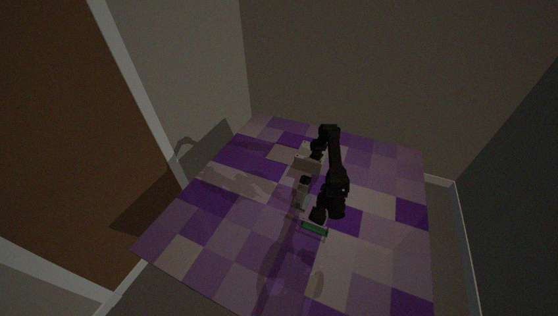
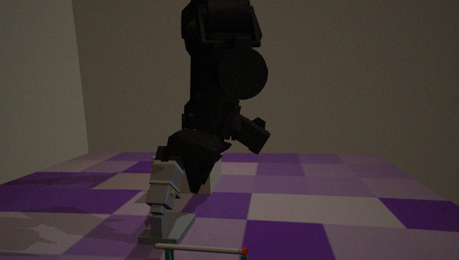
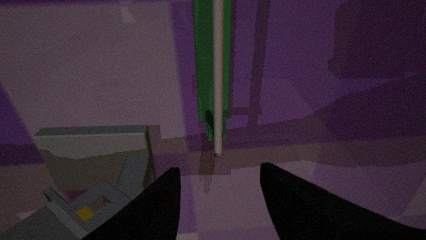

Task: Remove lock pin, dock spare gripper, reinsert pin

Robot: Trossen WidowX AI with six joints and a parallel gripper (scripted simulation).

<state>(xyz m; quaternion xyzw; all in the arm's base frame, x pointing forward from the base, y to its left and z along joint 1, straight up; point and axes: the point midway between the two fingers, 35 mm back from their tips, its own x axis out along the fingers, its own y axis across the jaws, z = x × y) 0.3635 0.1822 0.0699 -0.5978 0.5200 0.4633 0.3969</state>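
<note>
Right now my gripper tip is 10 mm to the right of the green rack and 120 mm above it. The rest, counted from my gripper tip: grey mount 90 mm behind, 120 mm to the right, 90 mm below; spare gripper 110 mm behind, 120 mm to the right, 20 mm below.
</note>
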